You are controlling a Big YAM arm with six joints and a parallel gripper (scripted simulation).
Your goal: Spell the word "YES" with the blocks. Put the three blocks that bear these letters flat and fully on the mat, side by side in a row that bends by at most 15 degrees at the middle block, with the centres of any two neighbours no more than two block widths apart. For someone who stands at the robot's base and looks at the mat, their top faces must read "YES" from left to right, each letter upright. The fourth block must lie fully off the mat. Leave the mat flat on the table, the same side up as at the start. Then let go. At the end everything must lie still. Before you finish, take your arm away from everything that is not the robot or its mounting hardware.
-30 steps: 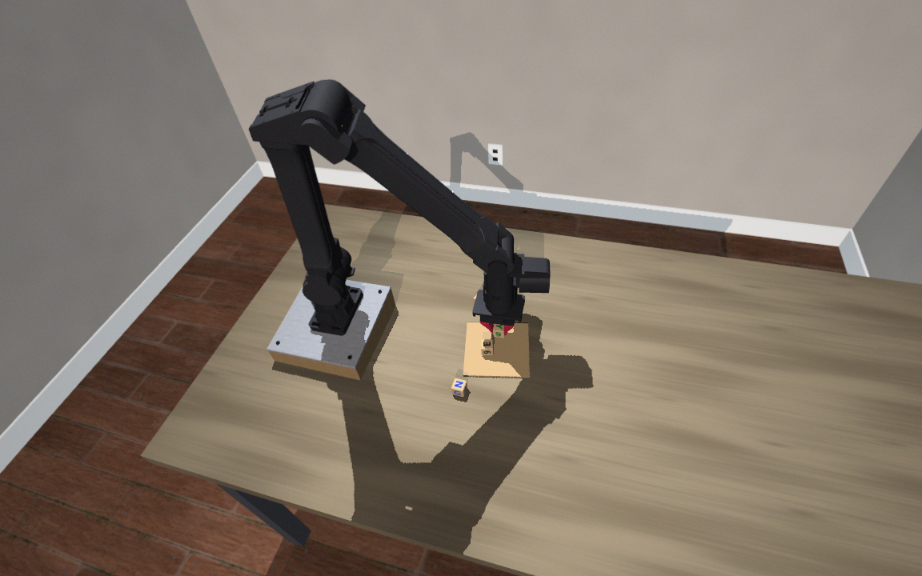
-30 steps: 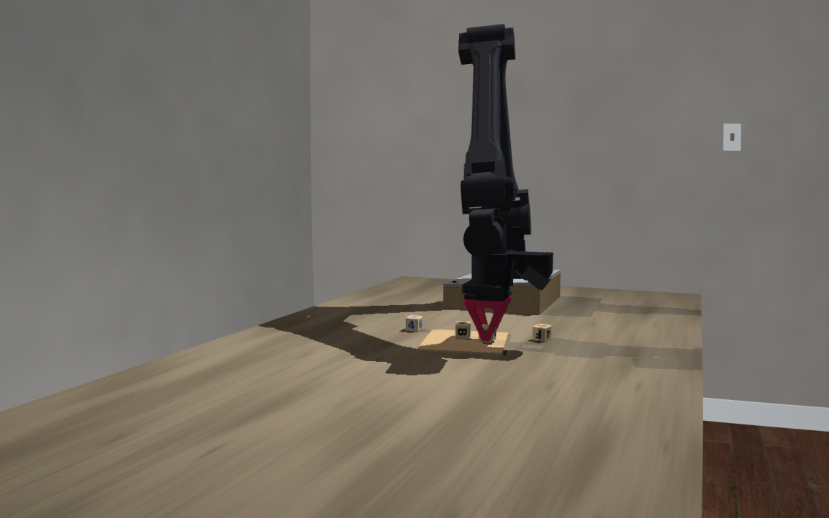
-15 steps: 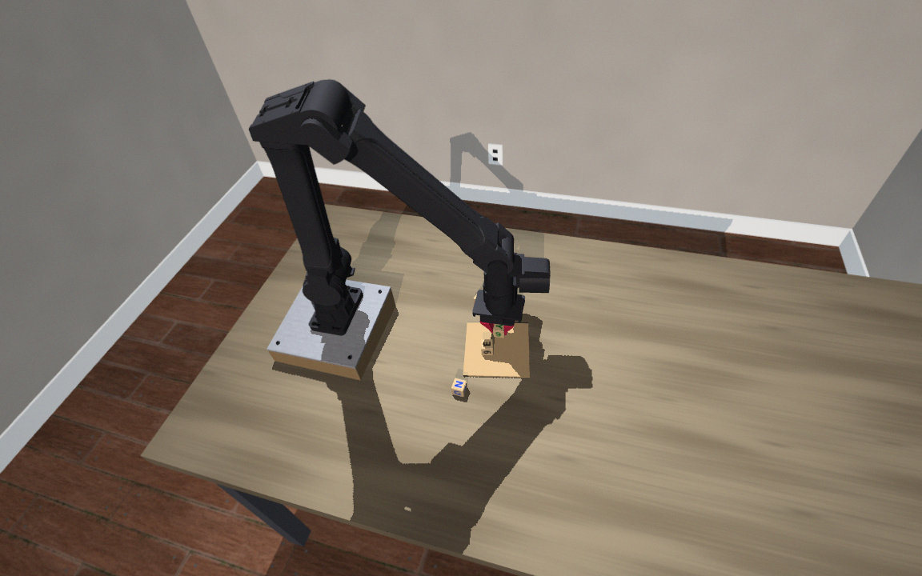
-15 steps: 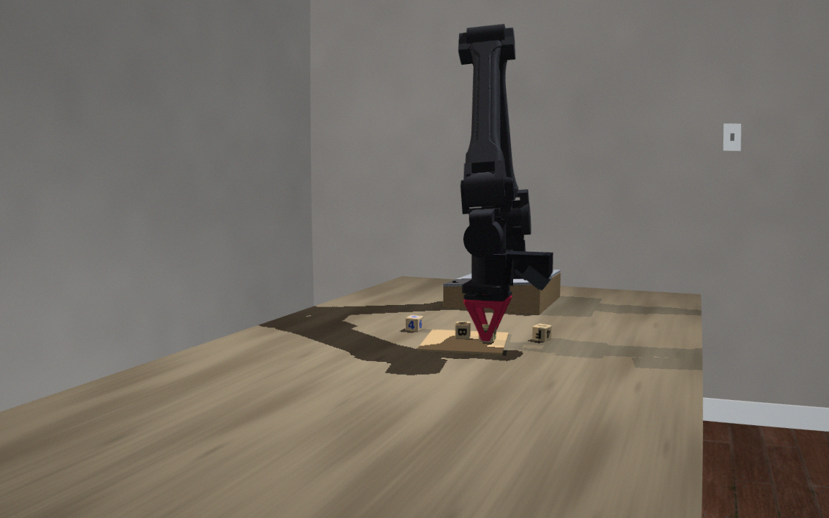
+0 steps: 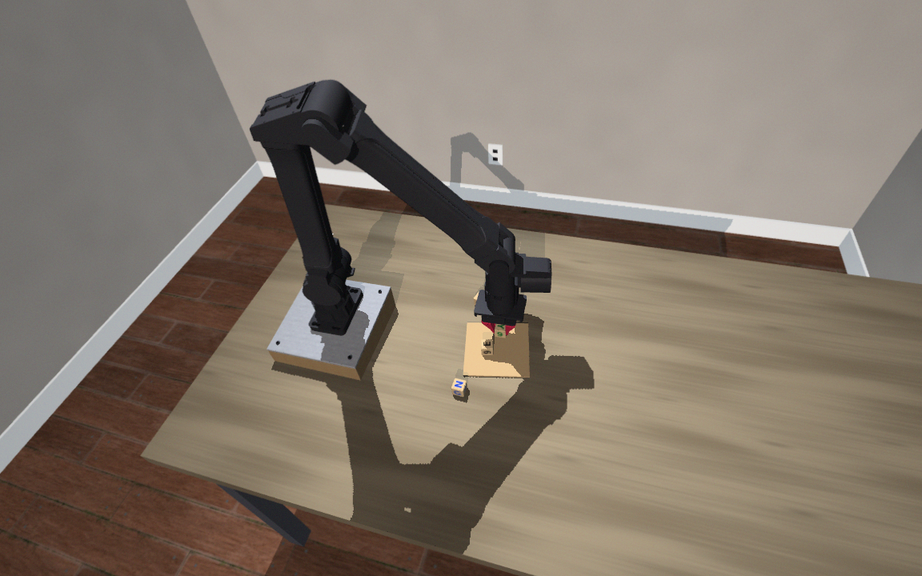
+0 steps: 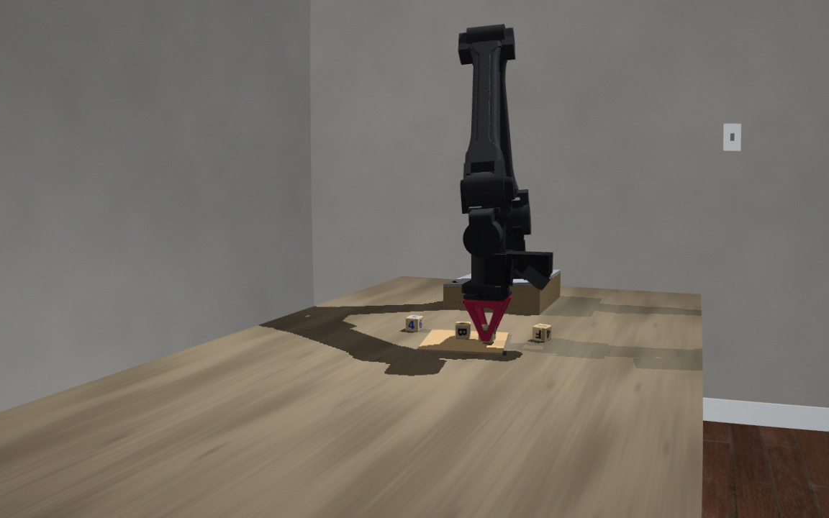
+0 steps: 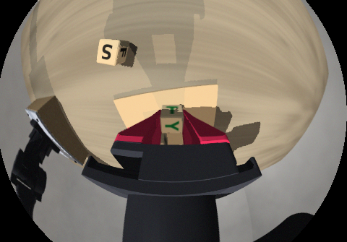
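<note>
Right now my hand is 40 mm to the left of the tan mat and 20 mm above it.
</note>
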